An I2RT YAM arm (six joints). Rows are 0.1 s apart.
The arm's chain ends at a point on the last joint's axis. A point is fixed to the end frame.
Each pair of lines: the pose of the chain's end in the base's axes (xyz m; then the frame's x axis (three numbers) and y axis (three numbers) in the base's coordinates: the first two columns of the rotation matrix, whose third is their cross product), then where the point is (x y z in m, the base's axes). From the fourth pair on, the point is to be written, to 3 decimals.
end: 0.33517, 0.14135, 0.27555, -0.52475, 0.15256, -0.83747, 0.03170, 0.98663, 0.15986
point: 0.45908 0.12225 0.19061
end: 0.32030, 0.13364, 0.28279, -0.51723, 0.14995, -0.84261, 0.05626, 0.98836, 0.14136
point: 0.44403 0.10977 0.19879
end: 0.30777, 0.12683, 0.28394, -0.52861, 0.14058, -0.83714, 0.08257, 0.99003, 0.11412
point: 0.42935 0.09776 0.19846
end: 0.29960, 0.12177, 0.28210, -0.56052, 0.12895, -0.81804, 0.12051, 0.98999, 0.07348
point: 0.416 0.085 0.193
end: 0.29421, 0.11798, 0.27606, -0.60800, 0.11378, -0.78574, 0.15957, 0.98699, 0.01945
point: 0.403 0.073 0.181
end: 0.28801, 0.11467, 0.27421, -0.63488, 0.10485, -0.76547, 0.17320, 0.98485, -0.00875
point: 0.393 0.066 0.176
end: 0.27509, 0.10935, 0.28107, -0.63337, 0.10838, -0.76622, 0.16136, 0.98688, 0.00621
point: 0.381 0.064 0.183
